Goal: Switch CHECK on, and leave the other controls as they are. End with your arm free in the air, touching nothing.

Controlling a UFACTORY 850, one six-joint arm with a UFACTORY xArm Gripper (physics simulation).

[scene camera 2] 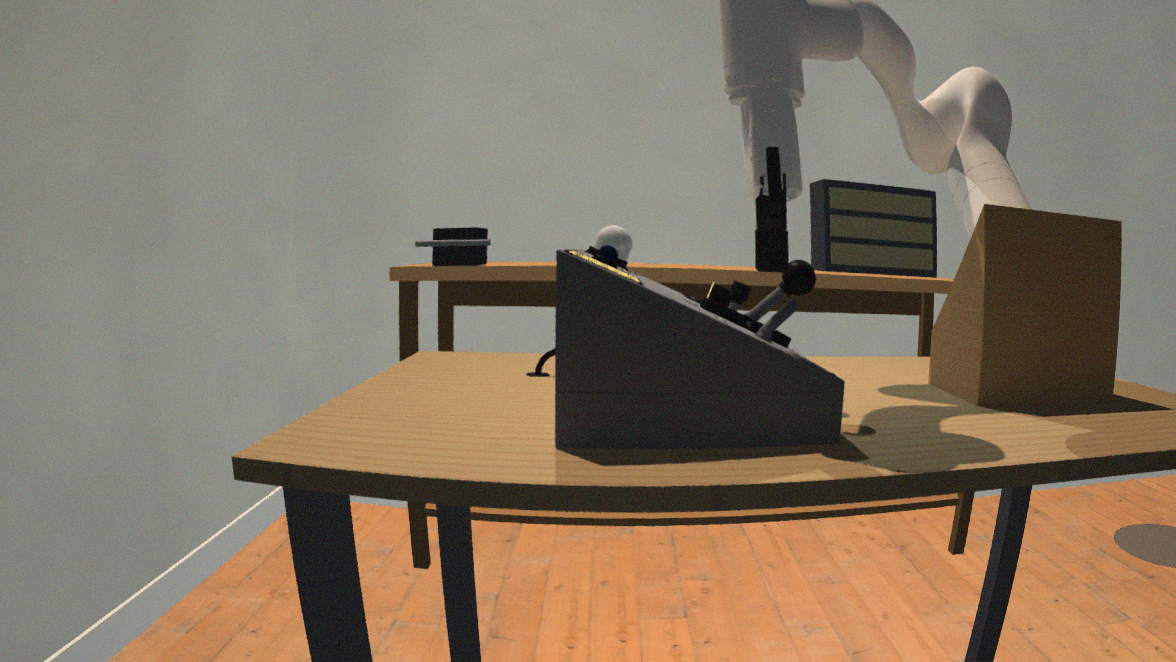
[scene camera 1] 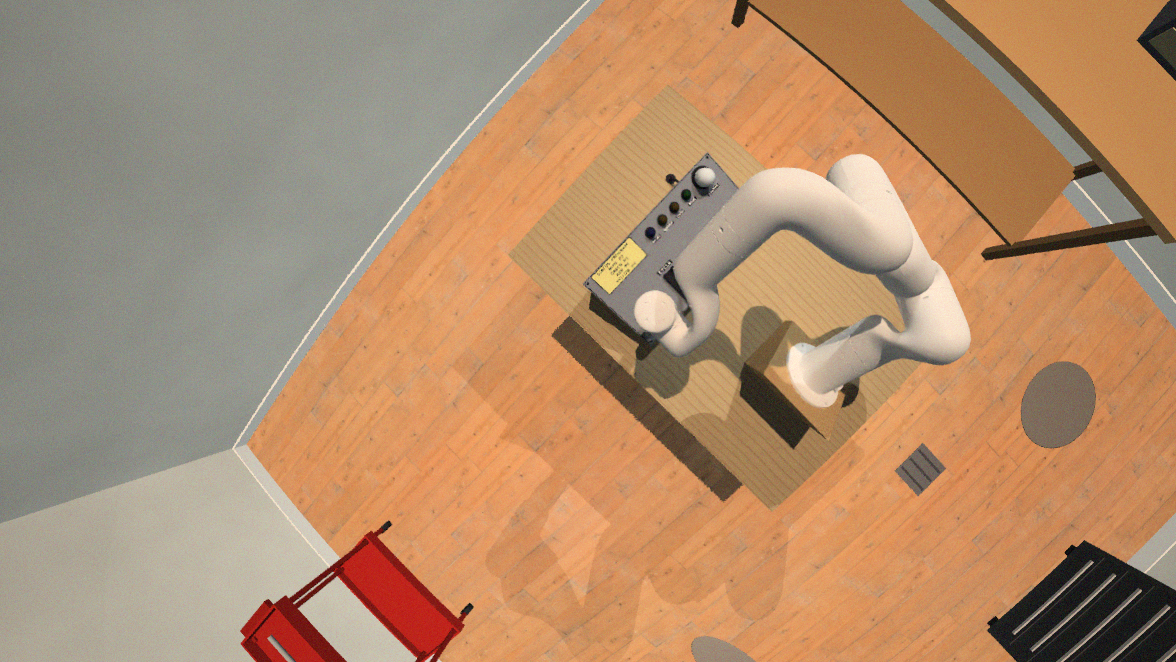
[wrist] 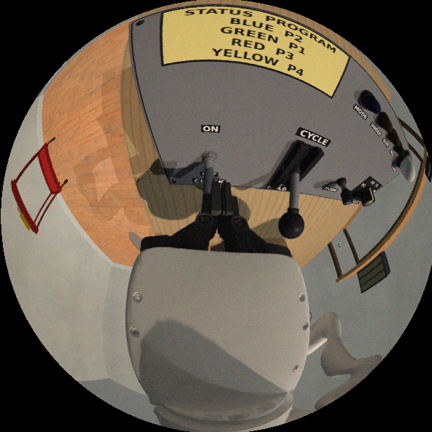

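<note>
The grey sloped console (scene camera 1: 706,218) (scene camera 2: 691,378) (wrist: 250,110) stands on the table. Its CHECK toggle (scene camera 2: 778,319) (wrist: 209,171) is a thin grey lever; in the wrist view it slants away from the ON label, toward the CHECK label. My gripper (scene camera 2: 771,268) (wrist: 218,192) is shut and empty, pointing down. In scene camera 2 its tips are a little above the toggle's level, with a gap between. In the wrist view the fingers overlap the toggle's end, so its tip is partly hidden. In scene camera 1 the arm hides the gripper and the toggle.
The CYCLE lever's black ball (scene camera 2: 798,277) (wrist: 291,225) stands close beside the gripper. A small MODE toggle (wrist: 343,185), a rotary knob (wrist: 368,195) and a white dome (scene camera 1: 704,176) (scene camera 2: 613,240) (wrist: 408,169) are farther along. A brown block (scene camera 2: 1049,308) stands behind, under the arm's base.
</note>
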